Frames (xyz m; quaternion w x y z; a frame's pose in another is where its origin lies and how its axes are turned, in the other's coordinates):
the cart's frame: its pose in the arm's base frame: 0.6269 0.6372 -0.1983 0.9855 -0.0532 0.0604 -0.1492
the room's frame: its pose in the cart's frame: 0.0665 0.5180 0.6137 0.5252 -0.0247 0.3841 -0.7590
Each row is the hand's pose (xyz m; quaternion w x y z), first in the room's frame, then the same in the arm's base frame.
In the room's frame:
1: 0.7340 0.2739 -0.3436 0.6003 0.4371 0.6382 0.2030
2: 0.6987 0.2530 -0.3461 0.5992 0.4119 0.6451 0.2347
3: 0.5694 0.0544 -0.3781 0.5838 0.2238 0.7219 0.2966
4: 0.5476 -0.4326 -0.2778 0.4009 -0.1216 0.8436 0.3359
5: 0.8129 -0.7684 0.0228 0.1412 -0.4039 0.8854 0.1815
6: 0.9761 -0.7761 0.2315 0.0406 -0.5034 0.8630 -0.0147
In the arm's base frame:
1: 0.4483 0.7567 -0.2487 0.1790 0.7568 0.1055 -0.6197
2: 0.4596 0.7910 -0.2291 0.2018 0.7650 0.1303 -0.5976
3: 0.4184 0.9831 -0.0927 0.2119 0.7822 0.3152 -0.4939
4: 0.1714 1.1481 0.3066 0.1161 0.7760 0.5867 -0.2003
5: -0.1158 0.9343 0.6878 0.1402 -0.6571 -0.7379 -0.0643
6: -0.1625 0.7025 0.8076 0.3399 -0.5311 -0.7679 -0.1129

